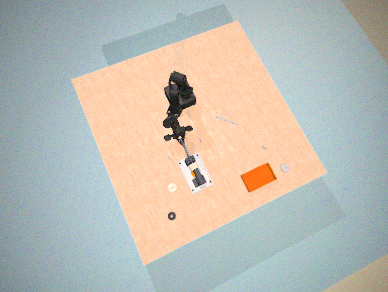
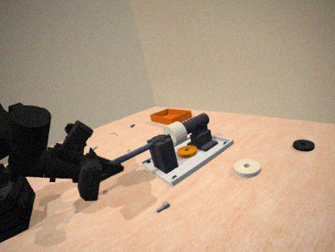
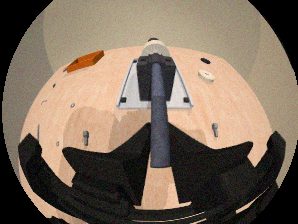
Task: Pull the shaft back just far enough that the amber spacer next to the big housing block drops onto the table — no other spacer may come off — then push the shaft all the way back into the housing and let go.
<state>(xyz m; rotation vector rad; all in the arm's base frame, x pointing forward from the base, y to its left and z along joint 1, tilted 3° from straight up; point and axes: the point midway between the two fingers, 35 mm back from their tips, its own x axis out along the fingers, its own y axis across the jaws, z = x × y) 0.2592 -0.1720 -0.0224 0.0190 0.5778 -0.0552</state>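
My gripper tip is now 70 mm short of the shaft and 20 mm below it. From my gripper tip the other things lie so: cream washer 200 mm ahead, 180 mm to the right, 60 mm below; black washer 350 mm ahead, 270 mm to the right, 60 mm below; amber spacer 190 mm ahead, 10 mm to the right, 50 mm below.
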